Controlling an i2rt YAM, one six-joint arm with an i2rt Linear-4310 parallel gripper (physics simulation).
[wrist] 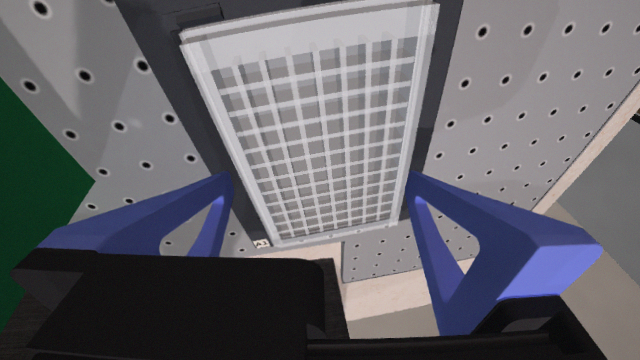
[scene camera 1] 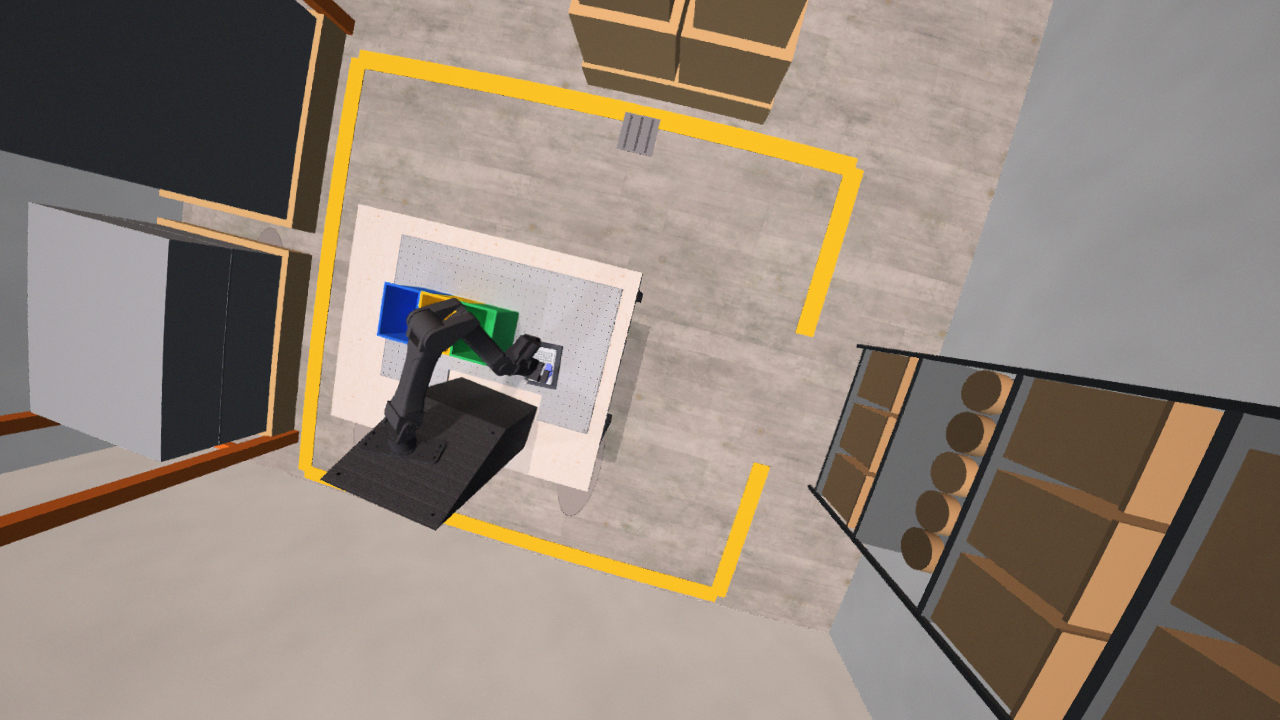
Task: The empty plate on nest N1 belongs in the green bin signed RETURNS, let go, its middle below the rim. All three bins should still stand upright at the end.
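Places are measured from the arm's base along level axes (x ahead, y left, z up), in centimetres.
Where they show: gripper, between the fingertips: (wrist: 319, 180) (scene camera 1: 540, 368); arm's base, origin of its link: (scene camera 1: 404, 446).
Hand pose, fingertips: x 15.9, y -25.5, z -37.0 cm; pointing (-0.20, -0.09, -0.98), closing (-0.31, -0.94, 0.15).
Observation:
Each offset is from my fingertips to the centre of the thing. Level surfaces: height alone.
The clear, gridded plate @(dx +1.3, dy -0.8, dz +0.0 cm) (scene camera 1: 546, 355) (wrist: 325, 140) lies flat in the dark frame of the nest @(dx +1.3, dy -0.8, dz -1.2 cm) (scene camera 1: 560, 358) (wrist: 434, 100). A small A1 tag shows at the nest's near left corner in the wrist view. My gripper (scene camera 1: 544, 369) (wrist: 319, 180) is open. Its blue fingertips stand to the left and right of the plate's near half, with no grip on it; their exact height over the nest is hard to tell. The green bin @(dx +13.7, dy +15.6, dz +7.1 cm) (scene camera 1: 503, 329) (wrist: 40, 165) stands upright to the left of the nest. Its sign cannot be read here.
The blue bin @(dx +20.5, dy +40.7, dz +7.1 cm) (scene camera 1: 399, 311) and the yellow bin @(dx +17.1, dy +28.2, dz +7.1 cm) (scene camera 1: 435, 296) stand upright in a row with the green one; my arm (scene camera 1: 438, 329) passes over the row and partly hides it. The bins and nest are on a perforated board @(dz -1.9 cm) (scene camera 1: 572, 304) on the pale table @(dz -3.2 cm) (scene camera 1: 559, 461).

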